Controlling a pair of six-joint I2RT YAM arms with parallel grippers.
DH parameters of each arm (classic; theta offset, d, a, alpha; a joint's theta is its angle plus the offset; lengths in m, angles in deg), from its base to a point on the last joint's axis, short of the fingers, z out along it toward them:
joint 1: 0 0.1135 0.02 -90
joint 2: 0 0 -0.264 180
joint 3: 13.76 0 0.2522 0
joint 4: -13.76 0 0.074 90
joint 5: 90 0 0 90
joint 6: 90 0.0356 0 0
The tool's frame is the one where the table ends.
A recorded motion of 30 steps. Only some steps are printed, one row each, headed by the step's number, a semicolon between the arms.
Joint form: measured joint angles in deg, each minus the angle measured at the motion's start. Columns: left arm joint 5, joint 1, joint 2, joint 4, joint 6, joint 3; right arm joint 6, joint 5, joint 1, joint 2, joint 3, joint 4.
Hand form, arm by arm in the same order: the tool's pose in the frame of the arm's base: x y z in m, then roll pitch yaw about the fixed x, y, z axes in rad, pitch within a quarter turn. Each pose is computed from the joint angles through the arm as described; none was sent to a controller.
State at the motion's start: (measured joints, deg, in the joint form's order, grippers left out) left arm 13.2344 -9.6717 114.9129 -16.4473 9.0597 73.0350; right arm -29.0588 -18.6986 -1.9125 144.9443 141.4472 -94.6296
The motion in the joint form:
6: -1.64 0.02 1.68 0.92 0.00 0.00; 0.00 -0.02 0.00 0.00 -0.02 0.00
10: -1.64 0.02 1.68 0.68 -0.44 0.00; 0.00 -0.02 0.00 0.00 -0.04 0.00
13: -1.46 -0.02 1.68 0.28 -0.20 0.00; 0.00 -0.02 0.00 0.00 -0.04 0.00
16: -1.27 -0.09 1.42 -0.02 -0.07 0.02; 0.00 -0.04 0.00 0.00 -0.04 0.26
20: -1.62 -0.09 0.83 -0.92 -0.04 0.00; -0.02 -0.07 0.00 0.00 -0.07 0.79
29: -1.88 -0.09 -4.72 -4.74 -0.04 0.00; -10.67 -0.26 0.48 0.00 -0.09 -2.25
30: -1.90 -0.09 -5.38 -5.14 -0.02 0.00; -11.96 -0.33 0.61 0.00 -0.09 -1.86
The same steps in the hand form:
6: 0.4059 -0.0763 0.1308 -3.0356 0.5639 2.7896; 0.4691 -0.0042 0.2034 2.7876 0.0304 -2.6967
10: 0.4055 -0.0762 0.1306 -3.0300 0.5590 2.7991; 0.4691 -0.0042 0.2033 2.7874 0.0301 -2.6967
13: 0.4048 -0.0765 0.1302 -3.0280 0.5530 2.7943; 0.4691 -0.0042 0.2033 2.7874 0.0301 -2.6967
16: 0.4042 -0.0770 0.1318 -3.0260 0.5535 2.7905; 0.4696 -0.0042 0.2032 2.7892 0.0343 -2.6967
20: 0.4025 -0.0765 0.1349 -3.0312 0.5469 2.7904; 0.4706 -0.0043 0.2030 2.7928 0.0424 -2.6963
29: 0.3928 -0.0747 0.1684 -3.0422 0.5759 2.7869; 0.4649 -0.0001 0.2038 2.7706 0.0645 -2.5159
30: 0.3915 -0.0745 0.1724 -3.0438 0.5803 2.7859; 0.4657 0.0010 0.2037 2.7753 0.0788 -2.4926

